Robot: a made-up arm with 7 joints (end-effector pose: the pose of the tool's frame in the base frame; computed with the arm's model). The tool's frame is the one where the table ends.
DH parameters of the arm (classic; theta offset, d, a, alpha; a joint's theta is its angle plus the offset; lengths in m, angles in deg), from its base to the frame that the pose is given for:
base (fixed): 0 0.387 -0.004 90
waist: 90 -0.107 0.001 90
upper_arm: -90 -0.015 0.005 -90
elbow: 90 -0.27 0.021 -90
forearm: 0 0.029 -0.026 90
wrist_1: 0 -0.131 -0.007 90
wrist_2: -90 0.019 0.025 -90
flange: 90 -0.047 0.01 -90
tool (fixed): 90 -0.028 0 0
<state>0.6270 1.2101 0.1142 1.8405 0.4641 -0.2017 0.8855</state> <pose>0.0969 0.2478 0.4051 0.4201 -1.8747 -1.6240</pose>
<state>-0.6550 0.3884 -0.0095 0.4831 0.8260 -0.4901 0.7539</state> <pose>-0.1245 0.2611 0.0686 -0.2186 -0.5877 0.2960</pose>
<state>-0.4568 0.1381 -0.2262 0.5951 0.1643 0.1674 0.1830</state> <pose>-0.0678 0.1166 -0.0148 -0.1789 0.0547 -0.0959</pose>
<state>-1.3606 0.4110 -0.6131 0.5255 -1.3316 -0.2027 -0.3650</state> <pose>-0.3995 0.1402 0.2694 -0.8307 0.1946 -1.7994</pose>
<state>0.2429 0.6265 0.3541 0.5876 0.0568 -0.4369 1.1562</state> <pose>0.1721 0.3153 0.1617 -0.2356 -1.1722 -0.5971</pose>
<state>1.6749 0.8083 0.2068 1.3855 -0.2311 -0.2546 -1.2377</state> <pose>0.0960 0.2783 0.5359 -0.8869 1.6736 -1.4700</pose>
